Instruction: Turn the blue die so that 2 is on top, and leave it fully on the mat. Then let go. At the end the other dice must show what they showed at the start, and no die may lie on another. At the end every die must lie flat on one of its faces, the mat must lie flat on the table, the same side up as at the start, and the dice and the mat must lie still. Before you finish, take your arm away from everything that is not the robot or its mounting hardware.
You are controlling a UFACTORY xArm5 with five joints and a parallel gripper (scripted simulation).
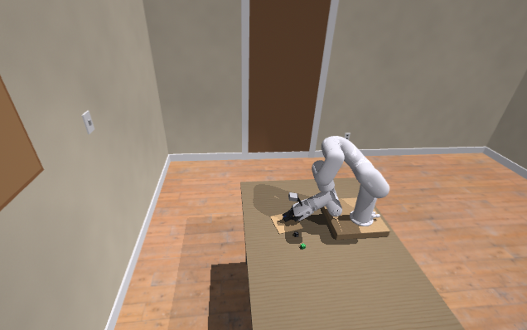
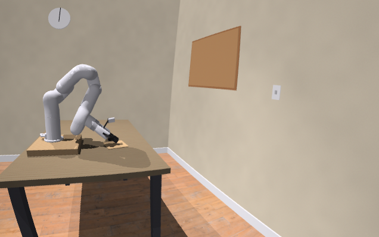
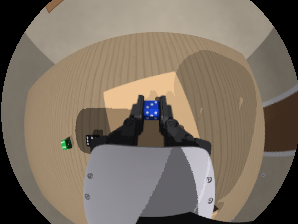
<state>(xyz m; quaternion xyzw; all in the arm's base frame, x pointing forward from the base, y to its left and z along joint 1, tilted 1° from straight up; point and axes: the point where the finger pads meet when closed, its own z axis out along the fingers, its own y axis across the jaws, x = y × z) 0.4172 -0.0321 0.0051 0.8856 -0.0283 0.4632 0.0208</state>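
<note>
Right now the tan mat is 4 cm below my hand. Round my hand: blue die: 1 cm below, 1 cm ahead; then green die: 19 cm to the left, 5 cm behind, 3 cm below; then black die: 10 cm to the left, 4 cm behind, 3 cm below.
</note>
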